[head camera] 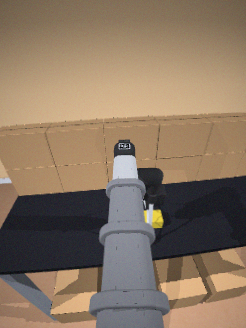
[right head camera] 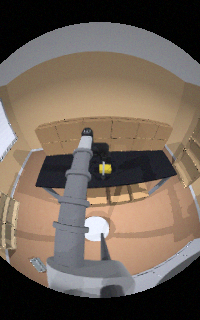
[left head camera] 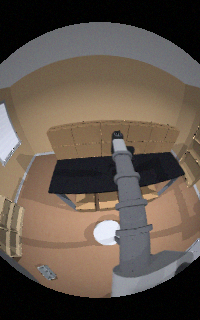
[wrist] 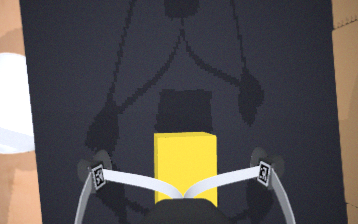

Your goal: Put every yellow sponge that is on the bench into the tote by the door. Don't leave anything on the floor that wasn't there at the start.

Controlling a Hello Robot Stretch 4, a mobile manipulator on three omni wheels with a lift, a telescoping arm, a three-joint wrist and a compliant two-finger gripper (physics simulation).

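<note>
A yellow sponge point(head camera: 156, 219) point(right head camera: 105, 169) point(wrist: 186, 165) lies on the black bench point(head camera: 50, 225) point(left head camera: 75, 175) point(right head camera: 55, 172) point(wrist: 75, 60). In the wrist view my gripper point(wrist: 180, 161) is open, its two fingertips wide apart on either side of the sponge, with the sponge between and below them. The fingertips' shadows lie apart from them on the bench top, so the gripper is above it. In the head view the arm hides part of the sponge. The tote by the door cannot be made out in these views.
A white round object point(left head camera: 107, 232) point(right head camera: 96, 228) point(wrist: 15, 102) stands on the floor in front of the bench. Wooden panels point(head camera: 77, 142) rise behind the bench, and open wooden boxes point(head camera: 180, 285) show under it. Wooden shelves point(left head camera: 20, 235) stand at the left. A small grey object point(left head camera: 47, 272) lies on the floor.
</note>
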